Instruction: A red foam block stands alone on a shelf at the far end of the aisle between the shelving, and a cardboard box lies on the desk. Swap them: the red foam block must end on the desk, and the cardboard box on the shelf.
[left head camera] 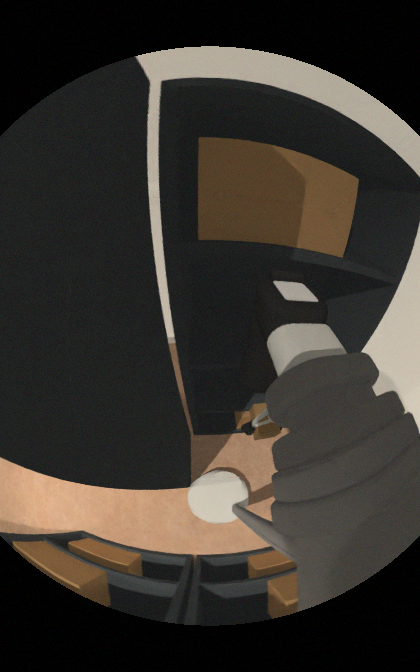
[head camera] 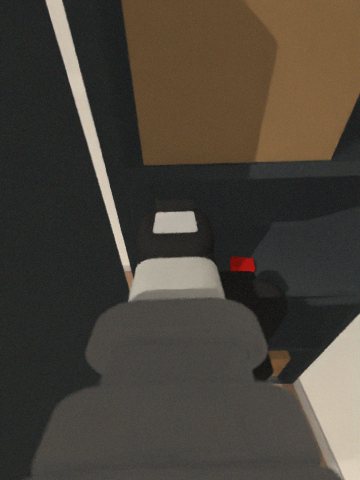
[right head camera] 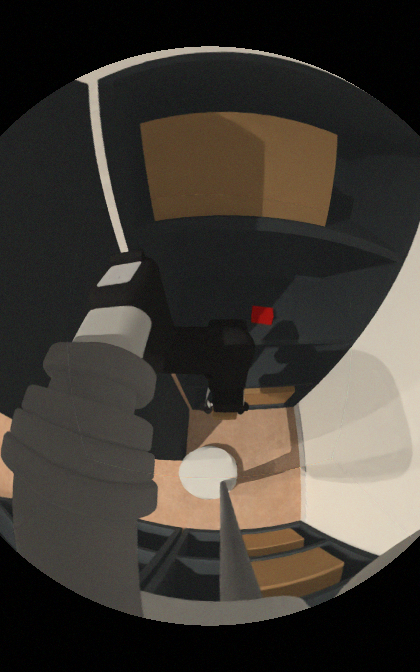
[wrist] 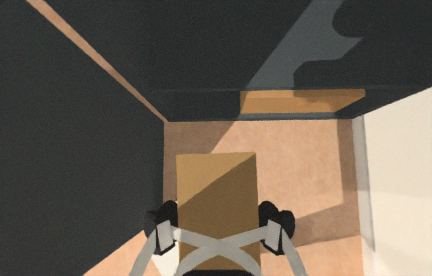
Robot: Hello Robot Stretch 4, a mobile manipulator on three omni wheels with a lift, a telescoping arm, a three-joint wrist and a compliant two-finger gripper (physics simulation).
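Places are measured from the robot's base along level axes (x down, y ahead, z right), in metres.
Pixels of known places: gripper, fingertip midpoint: (wrist: 218, 217).
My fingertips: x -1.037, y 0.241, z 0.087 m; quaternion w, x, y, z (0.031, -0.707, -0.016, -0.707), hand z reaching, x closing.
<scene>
Ahead of a thing's pixels: the offset from my fingertips to its top centre.
The red foam block {dx +0.030, dy +0.410, dz +0.177 m} (head camera: 242, 264) (right head camera: 262, 315) sits on a dark shelf, right of and beyond my wrist. It does not show in the wrist view or the left head view. My gripper (wrist: 218, 217) (right head camera: 226, 406) is shut on the cardboard box {dx -0.055, dy +0.012, dz +0.001 m} (wrist: 217, 185) (right head camera: 224, 415), a finger on each side. Floor shows around the box in the wrist view, so it hangs in front of the shelving, on the robot's side of the red block's shelf edge. In the head camera view the arm and wrist hide the gripper. The desk does not show in these views.
A large brown box {dx -0.653, dy +0.459, dz +0.061 m} (head camera: 200, 85) (left head camera: 250, 195) (right head camera: 210, 170) stands on the shelf above. Another brown box {dx +0.719, dy +0.454, dz +0.331 m} (wrist: 300, 104) (right head camera: 270, 396) is on a low shelf. A tall dark panel (left head camera: 85, 300) bounds the left, a pale wall (wrist: 400, 175) (right head camera: 350, 425) the right.
</scene>
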